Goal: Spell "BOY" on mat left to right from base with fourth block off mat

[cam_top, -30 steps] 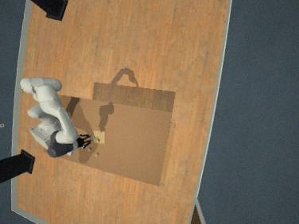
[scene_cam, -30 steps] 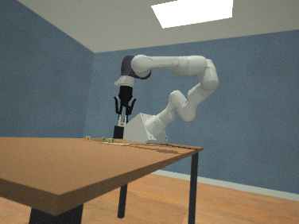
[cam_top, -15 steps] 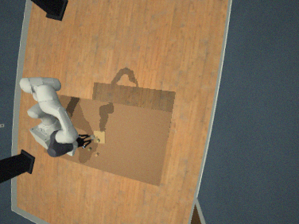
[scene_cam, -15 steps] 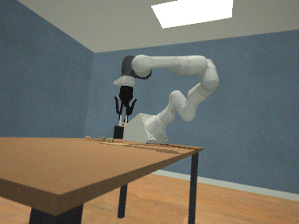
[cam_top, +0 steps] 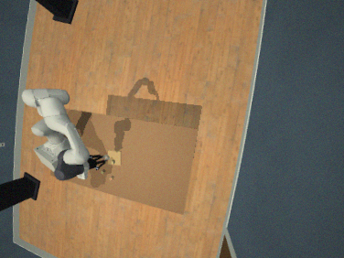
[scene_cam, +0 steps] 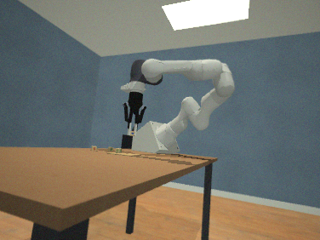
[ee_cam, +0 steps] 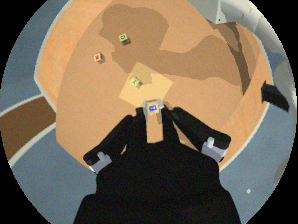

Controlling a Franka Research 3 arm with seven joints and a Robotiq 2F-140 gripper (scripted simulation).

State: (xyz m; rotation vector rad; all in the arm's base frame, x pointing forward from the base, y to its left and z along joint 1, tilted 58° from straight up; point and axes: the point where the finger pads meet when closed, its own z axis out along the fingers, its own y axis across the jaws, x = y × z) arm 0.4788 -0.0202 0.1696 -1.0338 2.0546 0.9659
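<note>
The mat lies 14 cm below my hand and 4 cm to the right of it.
</note>
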